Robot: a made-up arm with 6 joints. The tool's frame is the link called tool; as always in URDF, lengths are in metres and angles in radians.
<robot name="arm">
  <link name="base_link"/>
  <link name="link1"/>
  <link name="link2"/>
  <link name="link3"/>
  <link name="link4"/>
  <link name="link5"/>
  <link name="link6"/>
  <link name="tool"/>
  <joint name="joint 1" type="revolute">
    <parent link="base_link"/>
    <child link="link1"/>
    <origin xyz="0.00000 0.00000 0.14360" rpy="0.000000 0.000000 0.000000"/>
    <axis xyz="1 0 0"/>
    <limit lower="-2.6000" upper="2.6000"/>
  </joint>
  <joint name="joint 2" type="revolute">
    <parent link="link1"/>
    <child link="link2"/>
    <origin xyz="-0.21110 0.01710 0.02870" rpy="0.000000 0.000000 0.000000"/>
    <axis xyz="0 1 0"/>
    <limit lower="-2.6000" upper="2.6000"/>
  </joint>
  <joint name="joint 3" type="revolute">
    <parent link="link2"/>
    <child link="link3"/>
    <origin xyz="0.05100 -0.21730 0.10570" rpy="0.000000 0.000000 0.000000"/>
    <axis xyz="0 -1 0"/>
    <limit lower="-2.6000" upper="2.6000"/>
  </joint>
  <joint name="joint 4" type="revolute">
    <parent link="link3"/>
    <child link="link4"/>
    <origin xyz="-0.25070 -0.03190 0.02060" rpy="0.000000 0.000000 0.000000"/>
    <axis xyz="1 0 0"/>
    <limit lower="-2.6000" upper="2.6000"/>
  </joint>
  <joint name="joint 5" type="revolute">
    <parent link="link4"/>
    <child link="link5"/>
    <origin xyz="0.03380 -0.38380 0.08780" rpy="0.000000 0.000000 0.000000"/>
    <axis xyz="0 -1 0"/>
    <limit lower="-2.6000" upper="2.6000"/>
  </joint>
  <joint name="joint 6" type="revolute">
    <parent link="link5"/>
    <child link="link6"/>
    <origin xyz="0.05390 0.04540 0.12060" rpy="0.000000 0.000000 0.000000"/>
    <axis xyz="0 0 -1"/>
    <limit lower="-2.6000" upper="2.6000"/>
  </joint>
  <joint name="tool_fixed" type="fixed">
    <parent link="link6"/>
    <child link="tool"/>
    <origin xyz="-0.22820 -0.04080 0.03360" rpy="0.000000 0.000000 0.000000"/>
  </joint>
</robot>
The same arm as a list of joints. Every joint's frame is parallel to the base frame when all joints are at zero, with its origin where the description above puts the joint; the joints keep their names.
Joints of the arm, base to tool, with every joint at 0 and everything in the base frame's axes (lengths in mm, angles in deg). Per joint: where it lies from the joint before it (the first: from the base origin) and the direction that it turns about. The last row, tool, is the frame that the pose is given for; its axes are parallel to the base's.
joint 1: offset 0 0 143.6 axis 1 0 0
joint 2: offset -211.1 17.1 28.7 axis 0 1 0
joint 3: offset 51 -217.3 105.7 axis 0 -1 0
joint 4: offset -250.7 -31.9 20.6 axis 1 0 0
joint 5: offset 33.8 -383.8 87.8 axis 0 -1 0
joint 6: offset 53.9 45.4 120.6 axis 0 0 -1
tool: offset -228.2 -40.8 33.6
Joint limits (deg, base to tool): -148.97..148.97 -148.97..148.97 -148.97..148.97 -148.97..148.97 -148.97..148.97 -148.97..148.97

